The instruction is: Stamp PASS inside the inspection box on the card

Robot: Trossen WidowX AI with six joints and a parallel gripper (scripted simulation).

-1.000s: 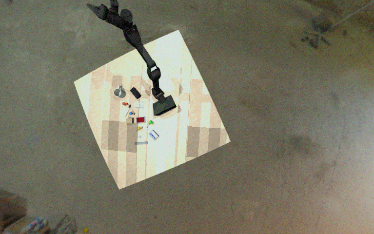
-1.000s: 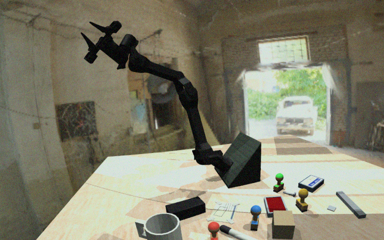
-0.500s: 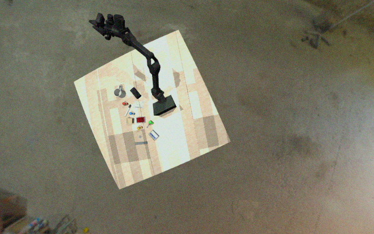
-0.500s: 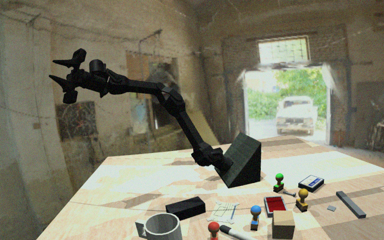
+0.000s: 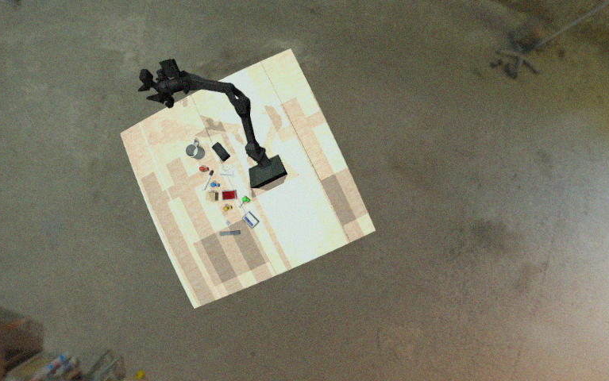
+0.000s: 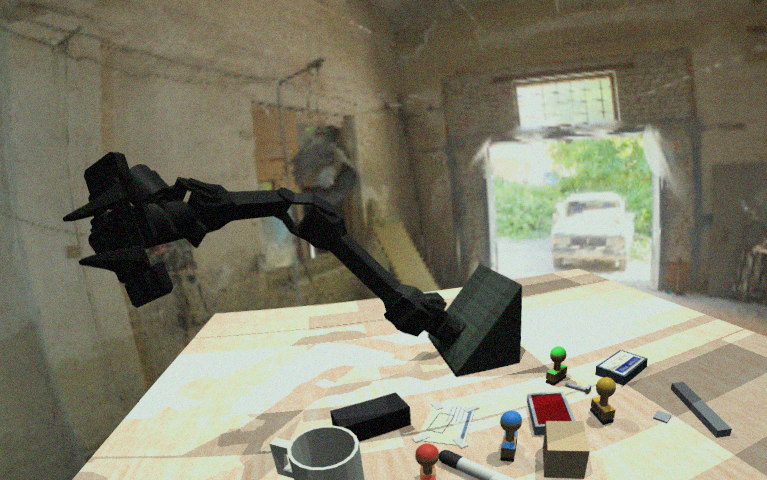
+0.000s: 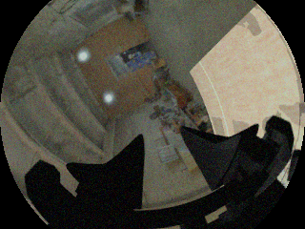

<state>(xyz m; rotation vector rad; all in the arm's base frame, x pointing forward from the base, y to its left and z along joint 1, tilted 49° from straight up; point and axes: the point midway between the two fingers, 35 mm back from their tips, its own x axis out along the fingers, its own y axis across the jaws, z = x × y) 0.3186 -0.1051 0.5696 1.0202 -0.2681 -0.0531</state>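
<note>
The green-knobbed stamp lies 64 cm to the left of my gripper tip, 32 cm below it and 15 cm behind it. Round my gripper tip: black block (33 cm below, 30 cm to the left, 13 cm behind); marker (41 cm to the left, 33 cm below, 1 cm ahead); red-knobbed stamp (35 cm to the left, 32 cm below, 1 cm ahead).
</note>
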